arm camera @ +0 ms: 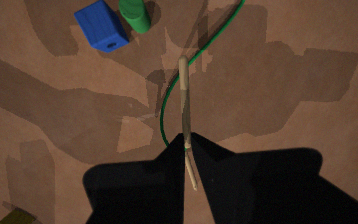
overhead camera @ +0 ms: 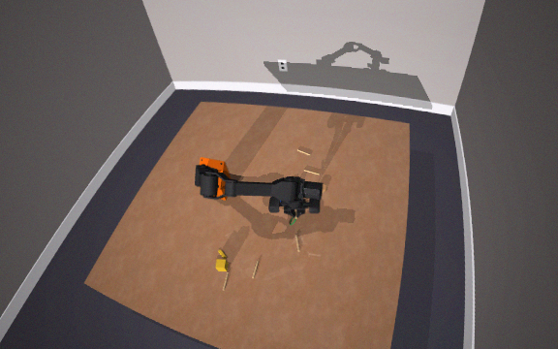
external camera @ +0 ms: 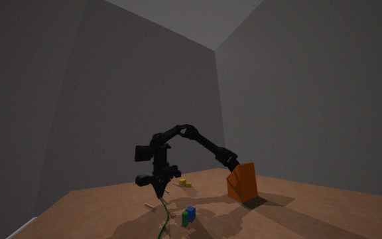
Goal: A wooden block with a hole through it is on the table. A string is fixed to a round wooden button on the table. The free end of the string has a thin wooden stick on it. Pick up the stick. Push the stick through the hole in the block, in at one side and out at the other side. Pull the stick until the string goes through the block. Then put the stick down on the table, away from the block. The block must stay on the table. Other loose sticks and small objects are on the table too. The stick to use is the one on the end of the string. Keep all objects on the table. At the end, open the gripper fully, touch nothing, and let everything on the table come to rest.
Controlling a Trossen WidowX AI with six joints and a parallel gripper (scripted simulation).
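My gripper tip is 100 mm past the blue block, 80 mm to the right of it and 40 mm above it. The rest, counted from my gripper tip: round wooden button: 200 mm to the left, 50 mm below, 40 mm ahead; green cylinder: 100 mm to the left, 70 mm behind, 40 mm below; thin stick: 10 mm to the left.
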